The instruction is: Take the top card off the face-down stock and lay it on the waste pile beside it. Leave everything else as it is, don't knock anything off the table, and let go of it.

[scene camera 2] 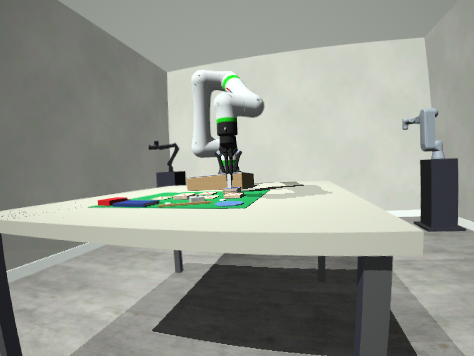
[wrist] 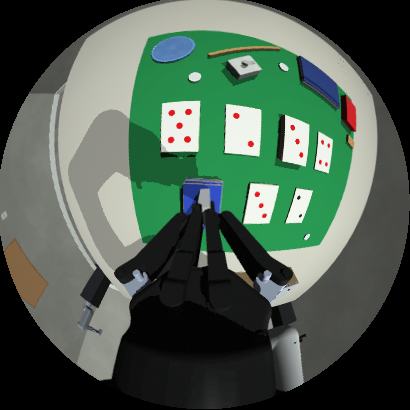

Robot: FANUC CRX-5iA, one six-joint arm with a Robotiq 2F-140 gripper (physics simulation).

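Note:
The face-down stock [scene camera 2: 232, 189] [wrist: 190, 192] is a blue-backed stack on the green mat [wrist: 150, 85]. My gripper [scene camera 2: 230, 186] [wrist: 204, 195] is shut, its fingertips together over the stock's top, touching it or just above; the exact contact cannot be told. No card shows lifted between the fingers. The fingers hide the stock's near part. A face-up red three [wrist: 269, 197] lies to the right of the stock in the wrist view. A face-up red five [wrist: 172, 131] tops a stack beyond it. Which of these is the waste pile cannot be told for certain.
More face-up cards lie rightward, including a red two [wrist: 242, 130] and a black two [wrist: 300, 207]. A blue disc [scene camera 2: 229, 203] [wrist: 173, 49], grey box [wrist: 243, 67], stick [wrist: 244, 50], blue block [wrist: 318, 81] and red block [wrist: 349, 113] lie farther off. A brown box [scene camera 2: 206, 183] stands behind.

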